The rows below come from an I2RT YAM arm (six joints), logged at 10 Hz.
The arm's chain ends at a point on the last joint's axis. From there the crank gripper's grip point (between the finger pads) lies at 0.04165 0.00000 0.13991 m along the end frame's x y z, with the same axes.
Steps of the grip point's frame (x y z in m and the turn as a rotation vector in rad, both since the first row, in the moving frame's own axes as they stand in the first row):
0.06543, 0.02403, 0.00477, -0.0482, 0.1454, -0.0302
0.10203, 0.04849, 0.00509, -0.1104, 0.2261, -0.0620
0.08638, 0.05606, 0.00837, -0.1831, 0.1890, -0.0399
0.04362, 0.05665, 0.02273, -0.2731, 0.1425, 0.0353
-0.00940, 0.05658, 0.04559, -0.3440, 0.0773, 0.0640
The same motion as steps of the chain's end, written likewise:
0.04553, 0.01902, 0.01241, -0.0482, 0.1454, -0.0302
0.07141, 0.03726, 0.01866, -0.1104, 0.2261, -0.0620
0.06051, 0.03363, 0.02081, -0.1831, 0.1890, -0.0399
0.02511, 0.01806, 0.03535, -0.2731, 0.1425, 0.0353
-0.01825, 0.00707, 0.05780, -0.3440, 0.0773, 0.0640

